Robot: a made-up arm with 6 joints. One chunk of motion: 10 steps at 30 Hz.
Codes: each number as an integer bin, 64 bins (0 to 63) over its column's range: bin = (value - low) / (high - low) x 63, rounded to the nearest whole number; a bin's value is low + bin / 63 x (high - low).
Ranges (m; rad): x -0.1..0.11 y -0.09..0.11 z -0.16..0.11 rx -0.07..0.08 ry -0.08..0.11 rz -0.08..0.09
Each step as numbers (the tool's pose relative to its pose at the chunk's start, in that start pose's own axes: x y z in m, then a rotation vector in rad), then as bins.
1 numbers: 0.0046 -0.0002 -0.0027 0.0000 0.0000 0.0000
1 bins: 31 28 37 29 27 30
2 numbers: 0.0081 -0.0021 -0.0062 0.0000 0.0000 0.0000
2 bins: 32 28 36 29 27 30
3 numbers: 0.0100 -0.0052 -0.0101 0.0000 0.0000 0.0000
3 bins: 33 27 35 29 27 30
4 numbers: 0.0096 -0.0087 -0.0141 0.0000 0.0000 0.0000
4 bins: 33 26 34 29 27 30
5 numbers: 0.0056 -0.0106 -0.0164 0.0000 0.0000 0.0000
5 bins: 32 25 34 29 27 30
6 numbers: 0.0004 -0.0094 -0.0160 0.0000 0.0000 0.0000
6 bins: 30 25 34 29 27 30
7 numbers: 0.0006 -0.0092 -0.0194 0.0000 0.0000 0.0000
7 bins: 30 25 33 29 27 30
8 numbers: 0.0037 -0.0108 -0.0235 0.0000 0.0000 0.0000
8 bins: 31 25 32 29 27 30
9 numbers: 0.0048 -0.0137 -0.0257 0.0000 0.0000 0.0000
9 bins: 31 24 31 29 27 30
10 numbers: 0.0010 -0.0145 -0.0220 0.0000 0.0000 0.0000
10 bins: 30 24 32 29 27 30
